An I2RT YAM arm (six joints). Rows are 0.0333 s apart.
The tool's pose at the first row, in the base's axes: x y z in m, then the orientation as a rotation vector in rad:
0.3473 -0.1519 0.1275 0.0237 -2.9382 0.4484
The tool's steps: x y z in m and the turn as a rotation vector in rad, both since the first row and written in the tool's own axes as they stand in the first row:
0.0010 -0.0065 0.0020 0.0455 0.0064 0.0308
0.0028 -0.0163 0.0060 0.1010 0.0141 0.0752
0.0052 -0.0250 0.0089 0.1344 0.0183 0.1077
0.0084 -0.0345 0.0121 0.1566 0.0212 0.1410
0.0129 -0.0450 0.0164 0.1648 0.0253 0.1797
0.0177 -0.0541 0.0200 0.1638 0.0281 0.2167
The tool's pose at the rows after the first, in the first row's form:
0.3463 -0.1587 0.1277 -0.0172 -2.9254 0.5188
0.3442 -0.1692 0.1271 -0.0771 -2.9076 0.6052
0.3417 -0.1784 0.1274 -0.1216 -2.8960 0.6577
0.3385 -0.1884 0.1277 -0.1683 -2.8878 0.6940
0.3337 -0.1996 0.1275 -0.2251 -2.8822 0.7104
0.3288 -0.2093 0.1276 -0.2802 -2.8799 0.7133

